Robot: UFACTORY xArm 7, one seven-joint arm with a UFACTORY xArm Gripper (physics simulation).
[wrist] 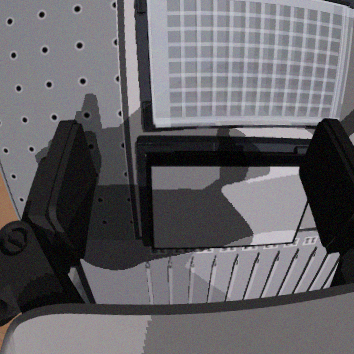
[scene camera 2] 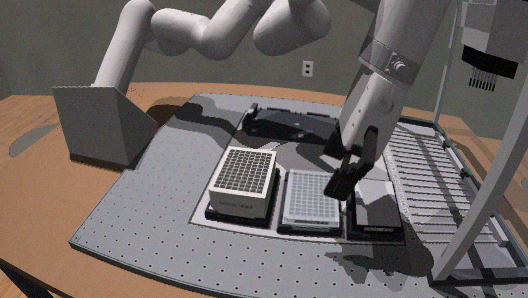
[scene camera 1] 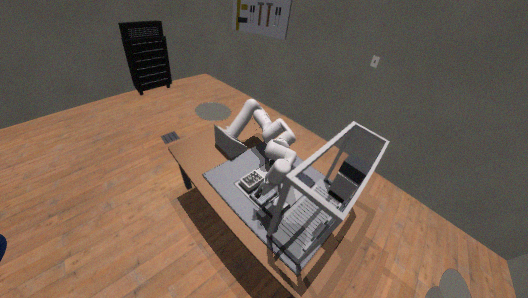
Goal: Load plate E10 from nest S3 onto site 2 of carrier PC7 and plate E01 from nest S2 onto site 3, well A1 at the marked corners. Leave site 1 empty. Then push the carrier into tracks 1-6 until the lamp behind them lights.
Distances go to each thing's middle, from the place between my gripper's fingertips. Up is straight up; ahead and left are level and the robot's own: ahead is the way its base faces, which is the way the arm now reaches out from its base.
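Labels:
My hand is where I count from, and the tall white block (scene camera 2: 242, 185) is 6 cm below it, 5 cm to the left of it and 13 cm behind it. Going by their middles, the block is the nearest to my hand of the things named here. The dark carrier (scene camera 2: 274, 123) is 8 cm below my hand, 2 cm behind it and 31 cm to the left of it. Then there is the pipetting head (scene camera 2: 488, 39), which is 24 cm above my hand, 17 cm to the left of it and 32 cm ahead of it. Of the things named here, going by their middles, the pipetting head is the farthest from my hand.

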